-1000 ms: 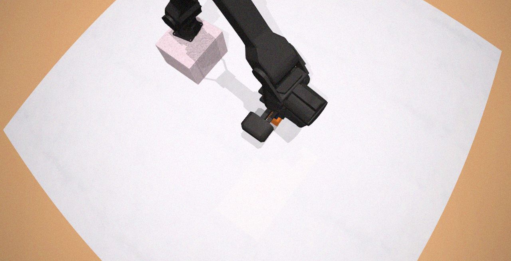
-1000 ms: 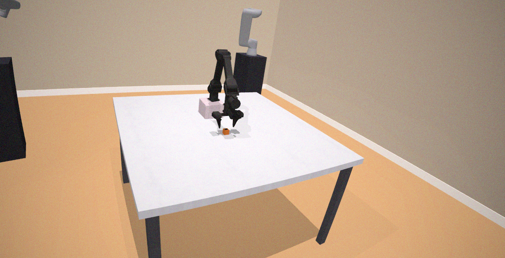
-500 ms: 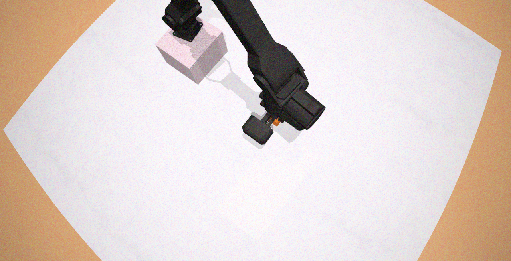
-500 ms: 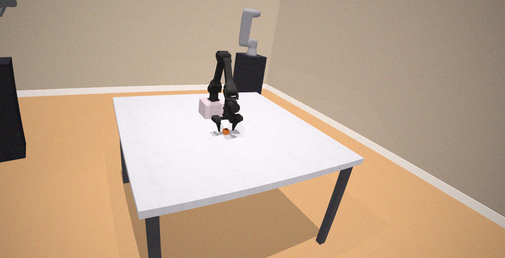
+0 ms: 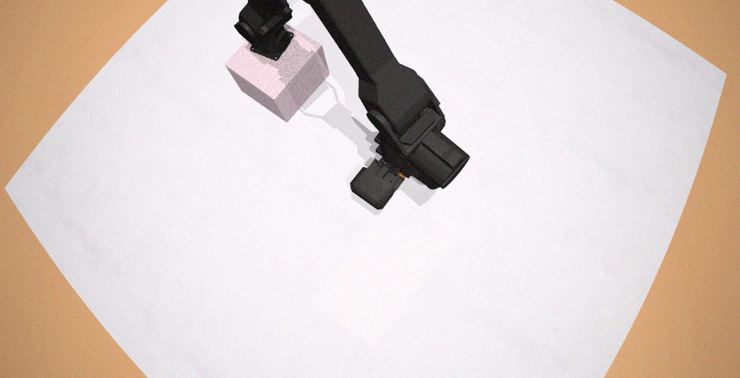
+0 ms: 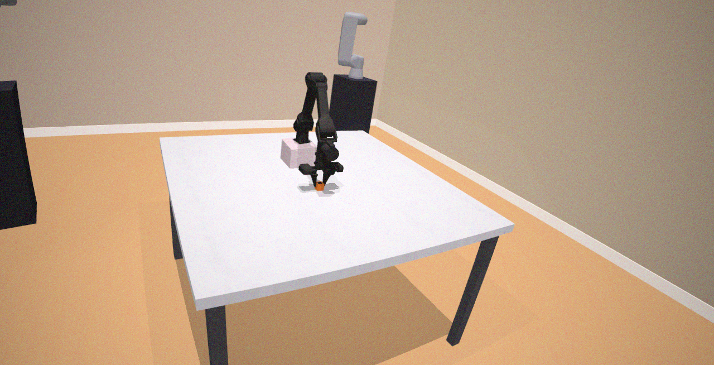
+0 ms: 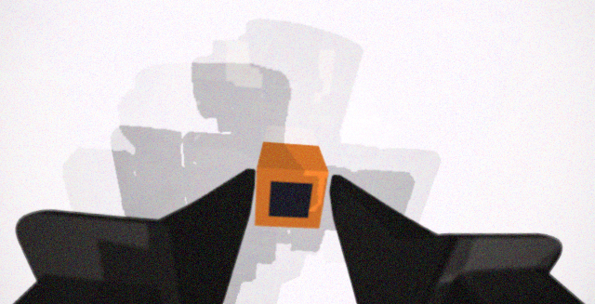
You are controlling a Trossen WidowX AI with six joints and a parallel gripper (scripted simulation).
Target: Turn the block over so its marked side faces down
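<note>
Right now the block is 10 mm above my gripper tip.
</note>
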